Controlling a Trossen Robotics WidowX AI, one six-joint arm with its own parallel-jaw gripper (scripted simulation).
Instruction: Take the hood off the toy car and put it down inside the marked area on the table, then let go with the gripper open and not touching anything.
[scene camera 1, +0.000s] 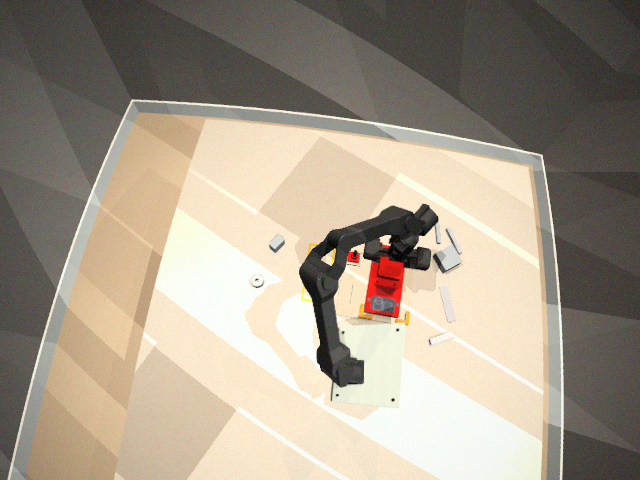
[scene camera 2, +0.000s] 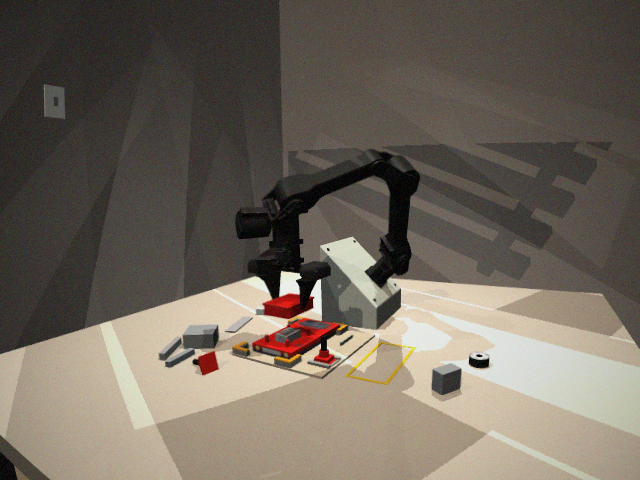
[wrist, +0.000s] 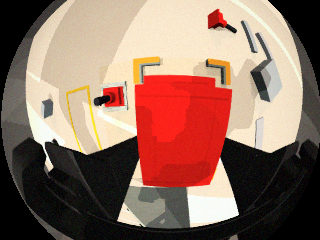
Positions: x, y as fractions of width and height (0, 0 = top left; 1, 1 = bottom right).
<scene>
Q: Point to my gripper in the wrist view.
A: At 0.57, 0.59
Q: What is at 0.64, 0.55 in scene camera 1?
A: My gripper.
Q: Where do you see my gripper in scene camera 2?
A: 0.45, 0.64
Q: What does my gripper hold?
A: A red hood.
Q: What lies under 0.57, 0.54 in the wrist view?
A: A red hood.
</scene>
